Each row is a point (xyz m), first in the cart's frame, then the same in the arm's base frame.
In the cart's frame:
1: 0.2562 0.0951 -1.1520
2: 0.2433 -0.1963 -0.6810
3: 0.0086 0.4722 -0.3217
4: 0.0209 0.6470 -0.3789
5: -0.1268 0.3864 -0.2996
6: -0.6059 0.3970 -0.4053
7: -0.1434 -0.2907 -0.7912
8: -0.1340 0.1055 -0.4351
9: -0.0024 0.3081 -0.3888
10: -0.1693 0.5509 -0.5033
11: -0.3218 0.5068 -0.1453
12: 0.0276 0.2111 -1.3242
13: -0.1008 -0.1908 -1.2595
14: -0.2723 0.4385 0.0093
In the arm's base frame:
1: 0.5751 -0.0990 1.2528
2: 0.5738 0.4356 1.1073
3: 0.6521 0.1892 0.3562
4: 0.7070 0.0257 0.2912
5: 0.5048 0.2547 0.3428
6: 0.0437 0.1343 0.2256
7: 0.1630 0.3946 1.0938
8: 0.3779 0.3603 0.6075
9: 0.5744 0.2587 0.5000
10: 0.4735 -0.0079 0.3634
11: 0.3981 0.2601 0.0880
12: 0.3638 -0.3203 1.2111
13: 0.1307 0.0010 1.3680
14: 0.4559 0.4205 0.0437

